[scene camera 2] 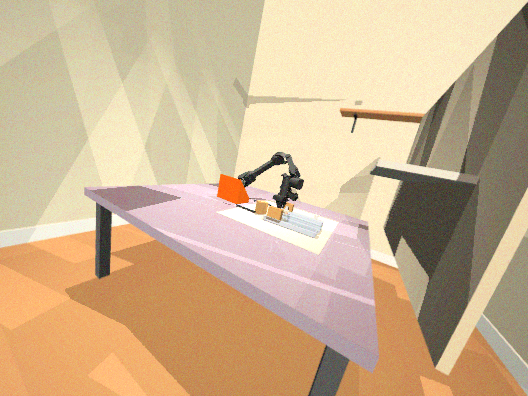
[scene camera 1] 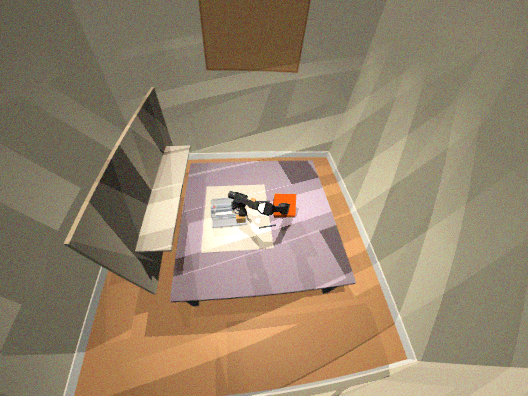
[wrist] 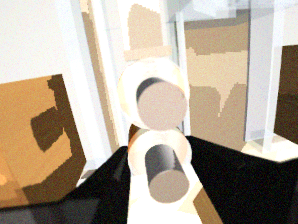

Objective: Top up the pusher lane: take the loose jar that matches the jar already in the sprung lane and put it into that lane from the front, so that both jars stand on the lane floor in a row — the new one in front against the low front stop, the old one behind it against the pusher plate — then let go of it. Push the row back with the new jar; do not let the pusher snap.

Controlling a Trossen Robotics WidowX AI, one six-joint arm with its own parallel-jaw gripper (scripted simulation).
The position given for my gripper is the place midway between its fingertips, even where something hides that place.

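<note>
My gripper (wrist: 156, 146) is visible in the wrist view, as is a glass jar (wrist: 159, 158). A wall shelf (scene camera 1: 157, 232) is visible in scene camera 1; scene camera 2 also shows the shelf (scene camera 2: 399, 171).
</note>
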